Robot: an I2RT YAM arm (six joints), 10 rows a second.
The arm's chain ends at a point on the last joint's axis. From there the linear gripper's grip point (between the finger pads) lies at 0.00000 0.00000 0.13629 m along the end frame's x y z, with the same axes.
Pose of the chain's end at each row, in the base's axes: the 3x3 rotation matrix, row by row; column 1 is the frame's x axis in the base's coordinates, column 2 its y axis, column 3 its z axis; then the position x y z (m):
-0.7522 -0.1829 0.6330; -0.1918 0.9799 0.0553; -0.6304 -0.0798 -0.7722; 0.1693 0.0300 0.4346
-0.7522 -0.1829 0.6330; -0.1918 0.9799 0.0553; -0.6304 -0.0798 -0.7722; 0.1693 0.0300 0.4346
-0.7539 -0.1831 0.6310; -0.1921 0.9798 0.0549; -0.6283 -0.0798 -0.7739; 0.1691 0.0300 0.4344
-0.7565 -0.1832 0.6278; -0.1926 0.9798 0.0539; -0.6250 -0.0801 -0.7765; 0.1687 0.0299 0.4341
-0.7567 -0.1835 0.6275; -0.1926 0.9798 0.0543; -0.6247 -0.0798 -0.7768; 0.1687 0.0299 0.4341
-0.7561 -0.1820 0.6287; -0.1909 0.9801 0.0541; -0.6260 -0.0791 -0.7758; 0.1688 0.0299 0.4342
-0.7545 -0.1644 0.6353; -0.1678 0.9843 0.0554; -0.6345 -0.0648 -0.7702; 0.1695 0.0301 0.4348
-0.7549 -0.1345 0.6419; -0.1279 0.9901 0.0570; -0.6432 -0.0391 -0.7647; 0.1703 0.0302 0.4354
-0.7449 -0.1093 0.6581; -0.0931 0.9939 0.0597; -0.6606 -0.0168 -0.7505; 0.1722 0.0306 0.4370
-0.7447 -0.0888 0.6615; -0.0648 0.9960 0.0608; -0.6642 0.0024 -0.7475; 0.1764 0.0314 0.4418
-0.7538 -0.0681 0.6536; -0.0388 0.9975 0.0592; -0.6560 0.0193 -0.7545; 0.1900 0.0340 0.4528
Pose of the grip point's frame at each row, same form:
-0.7522 -0.1829 0.6330; -0.1918 0.9799 0.0553; -0.6304 -0.0798 -0.7722; 0.2556 0.0375 0.3294
-0.7522 -0.1829 0.6330; -0.1918 0.9799 0.0553; -0.6304 -0.0798 -0.7722; 0.2556 0.0375 0.3294
-0.7539 -0.1831 0.6310; -0.1921 0.9798 0.0549; -0.6283 -0.0798 -0.7739; 0.2551 0.0375 0.3289
-0.7565 -0.1832 0.6278; -0.1926 0.9798 0.0539; -0.6250 -0.0801 -0.7765; 0.2543 0.0372 0.3283
-0.7567 -0.1835 0.6275; -0.1926 0.9798 0.0543; -0.6247 -0.0798 -0.7768; 0.2542 0.0373 0.3282
-0.7561 -0.1820 0.6287; -0.1909 0.9801 0.0541; -0.6260 -0.0791 -0.7758; 0.2545 0.0373 0.3285
-0.7545 -0.1644 0.6353; -0.1678 0.9843 0.0554; -0.6345 -0.0648 -0.7702; 0.2561 0.0377 0.3298
-0.7549 -0.1345 0.6419; -0.1279 0.9901 0.0570; -0.6432 -0.0391 -0.7647; 0.2578 0.0380 0.3312
-0.7449 -0.1093 0.6581; -0.0931 0.9939 0.0597; -0.6606 -0.0168 -0.7505; 0.2619 0.0387 0.3347
-0.7447 -0.0888 0.6615; -0.0648 0.9960 0.0608; -0.6642 0.0024 -0.7475; 0.2666 0.0397 0.3399
-0.7538 -0.0681 0.6536; -0.0388 0.9975 0.0592; -0.6560 0.0193 -0.7545; 0.2791 0.0421 0.3500

